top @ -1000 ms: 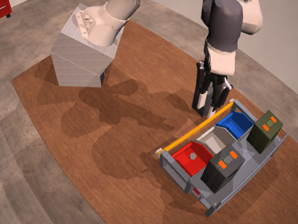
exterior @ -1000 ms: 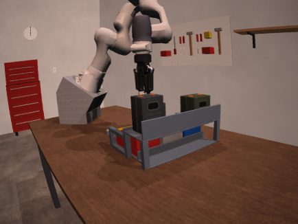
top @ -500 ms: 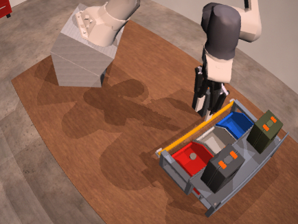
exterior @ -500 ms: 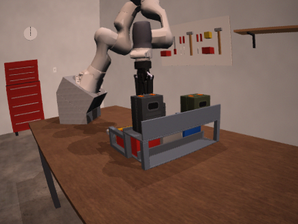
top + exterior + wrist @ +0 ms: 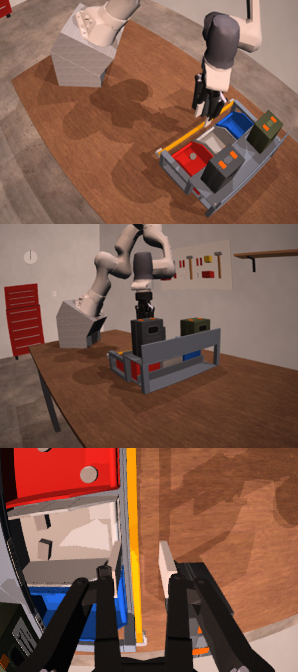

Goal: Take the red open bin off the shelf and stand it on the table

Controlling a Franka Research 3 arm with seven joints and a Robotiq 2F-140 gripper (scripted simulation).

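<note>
Right now my hand is 1 cm short of the yellow bar and 5 cm above it. Round my hand: blue bin (11 cm ahead, 11 cm to the left, 7 cm below); red bin (11 cm ahead, 11 cm to the right, 7 cm below); white bin (11 cm ahead, 7 cm below).
</note>
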